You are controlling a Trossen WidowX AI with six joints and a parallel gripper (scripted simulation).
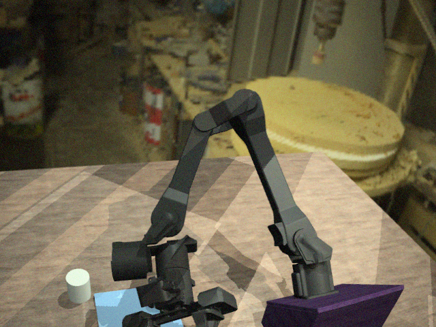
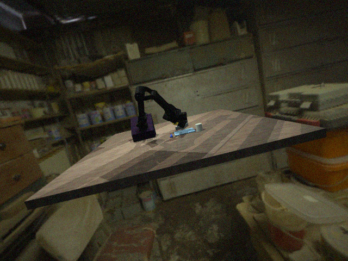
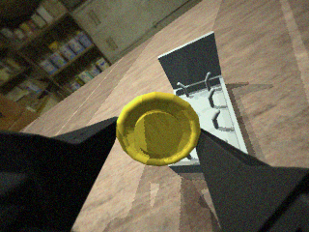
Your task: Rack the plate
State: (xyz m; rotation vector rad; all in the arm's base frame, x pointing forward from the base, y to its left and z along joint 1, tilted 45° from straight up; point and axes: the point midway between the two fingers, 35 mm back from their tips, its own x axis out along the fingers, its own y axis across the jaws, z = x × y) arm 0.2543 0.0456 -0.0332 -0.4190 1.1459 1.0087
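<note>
My gripper tip is now 50 mm above the grey dish rack, 40 mm to the right of it and 40 mm short of it. From my gripper tip the other things lie so: blue spoon: 210 mm to the right, 60 mm below, 40 mm behind; yellow plate: 10 mm to the right; pale cup: 220 mm to the right, 160 mm ahead, 40 mm below.
</note>
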